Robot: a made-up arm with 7 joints.
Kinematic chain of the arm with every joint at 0, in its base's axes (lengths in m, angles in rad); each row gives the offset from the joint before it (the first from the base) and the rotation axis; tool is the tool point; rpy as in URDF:
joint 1: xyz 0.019 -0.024 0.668 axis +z
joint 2: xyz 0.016 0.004 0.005 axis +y
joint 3: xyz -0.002 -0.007 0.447 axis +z
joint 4: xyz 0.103 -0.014 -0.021 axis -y
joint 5: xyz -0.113 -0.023 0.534 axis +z
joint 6: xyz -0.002 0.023 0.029 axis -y
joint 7: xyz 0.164 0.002 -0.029 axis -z
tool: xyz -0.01 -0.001 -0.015 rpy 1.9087 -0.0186 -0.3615
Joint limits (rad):
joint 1: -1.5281..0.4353
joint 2: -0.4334..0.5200
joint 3: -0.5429..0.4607
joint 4: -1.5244..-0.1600
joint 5: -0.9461..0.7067
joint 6: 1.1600..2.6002
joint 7: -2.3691..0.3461
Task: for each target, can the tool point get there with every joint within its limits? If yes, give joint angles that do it. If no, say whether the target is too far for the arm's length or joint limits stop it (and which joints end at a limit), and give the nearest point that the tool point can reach.
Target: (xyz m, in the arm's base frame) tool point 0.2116 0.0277 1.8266
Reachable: yes | joints 0.1020 -0.1167 -0.0288 -0.5234 -0.8217 2.3867 -2.0267
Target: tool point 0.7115 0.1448 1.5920
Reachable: yes | joints 0.2133 0.2273 0.1701 -0.6155 -0.6767 1.4979 -1.4811
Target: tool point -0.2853 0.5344 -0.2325
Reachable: no: joint limits stop it (at a limit: joint 1, joint 2, joint 3, joint 4, joint 6, joint 7) | nearest point 0.6638 0.6625 0.7208 | short by 1.351 m
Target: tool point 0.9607 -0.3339 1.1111
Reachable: yes | joints -0.0891 0.3551 -0.2605 -1.2956 0.5284 1.8286 -1.1376
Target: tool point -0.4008 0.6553 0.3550
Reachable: no: joint limits stop it (at a limit: joint 1, joint 2, joint 3, joint 4, joint 6, joint 7) | nearest point 0.6409 0.6763 0.7555 | short by 1.116 m
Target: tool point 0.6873 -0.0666 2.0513
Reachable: no: too far | nearest point 0.5446 -0.0575 1.7496 | short by 0.334 m
